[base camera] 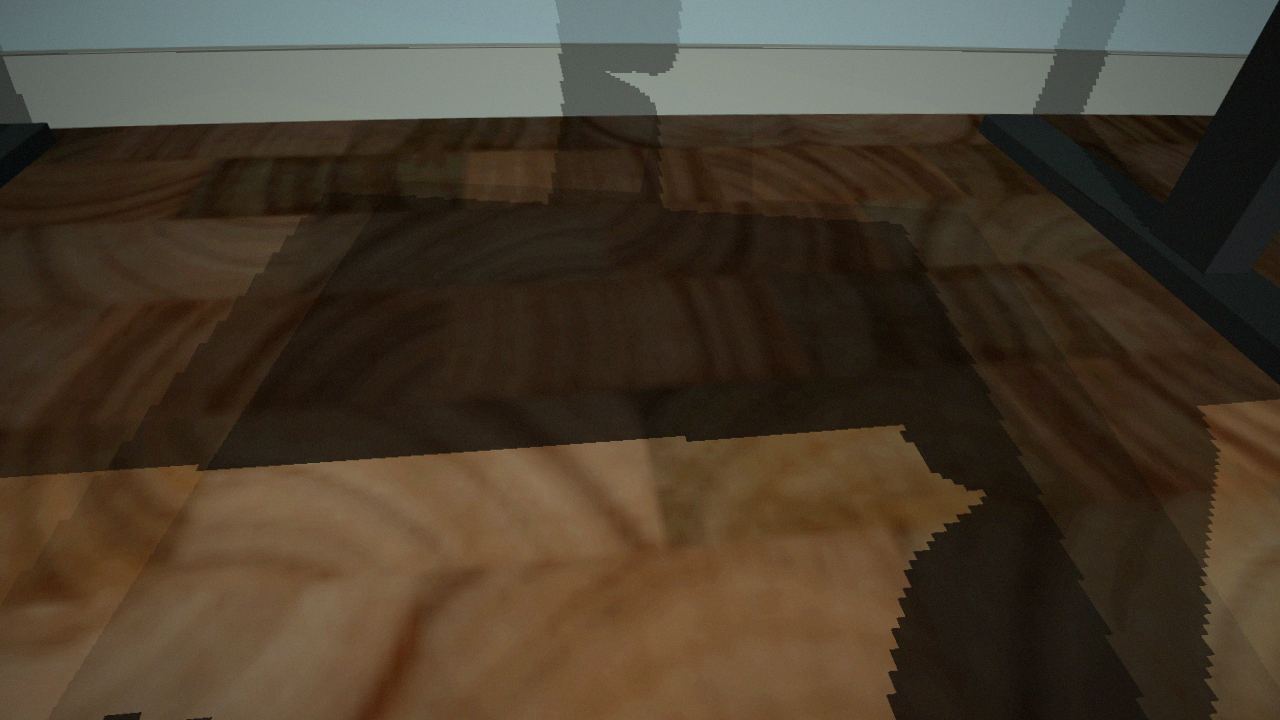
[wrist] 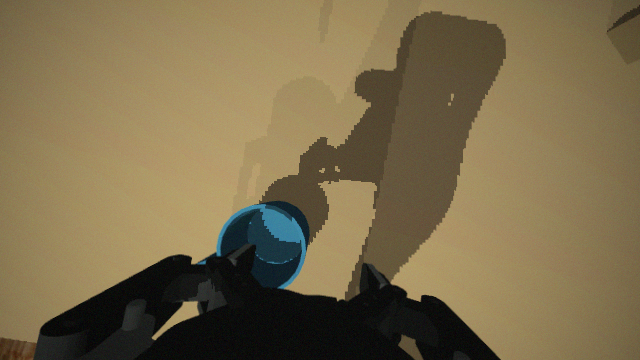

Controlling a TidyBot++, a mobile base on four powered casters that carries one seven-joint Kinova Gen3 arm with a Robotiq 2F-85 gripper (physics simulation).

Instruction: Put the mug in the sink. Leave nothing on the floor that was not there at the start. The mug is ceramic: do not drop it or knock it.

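Note:
The blue mug stands upright on the tan table top in the wrist view, left of centre, with its round opening facing the camera. A small bit of its handle shows at its lower left; the rest is hidden behind the left finger. My gripper is open, with nothing between its fingers. The left fingertip overlaps the mug's opening in the picture and the right fingertip is well to the right of the mug. Whether the left finger touches the mug, I cannot tell. The sink does not show in either view.
In the base camera view, a dark metal leg and foot bar stand at the right, and a dark bar end shows at the far left. A pale wall strip runs behind the wooden floor. A tan box-like corner is at the wrist view's upper right.

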